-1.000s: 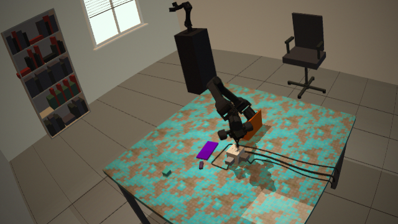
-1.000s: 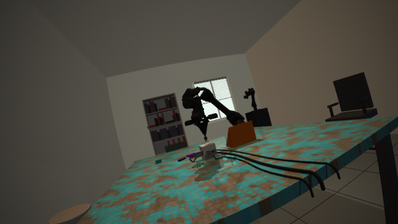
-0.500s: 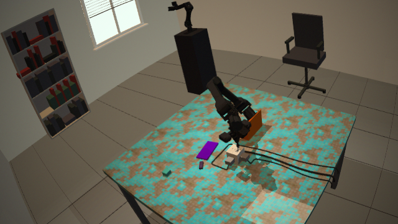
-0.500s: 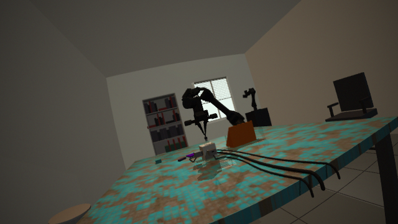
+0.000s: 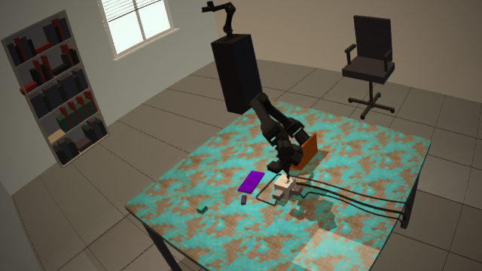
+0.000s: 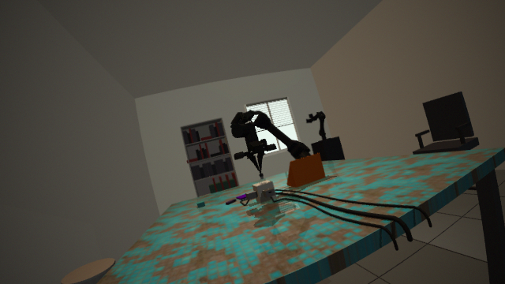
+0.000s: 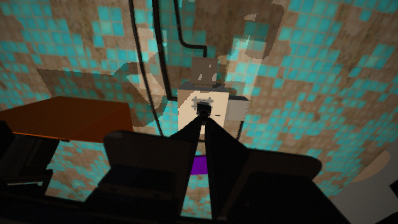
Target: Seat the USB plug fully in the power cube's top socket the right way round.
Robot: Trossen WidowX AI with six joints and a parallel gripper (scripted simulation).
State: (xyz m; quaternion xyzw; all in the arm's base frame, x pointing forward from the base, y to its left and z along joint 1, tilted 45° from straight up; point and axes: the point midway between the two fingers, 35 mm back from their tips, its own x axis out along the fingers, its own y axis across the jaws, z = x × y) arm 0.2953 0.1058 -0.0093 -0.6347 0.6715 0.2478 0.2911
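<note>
Now: gripper tip 20 mm above the dark USB plug. Round my gripper tip: teal cube (320 mm to the right, 300 mm ahead, 120 mm below); flat purple slab (230 mm to the right, 130 mm below, 20 mm ahead); small purple stick (180 mm to the right, 140 mm ahead, 130 mm below).
</note>
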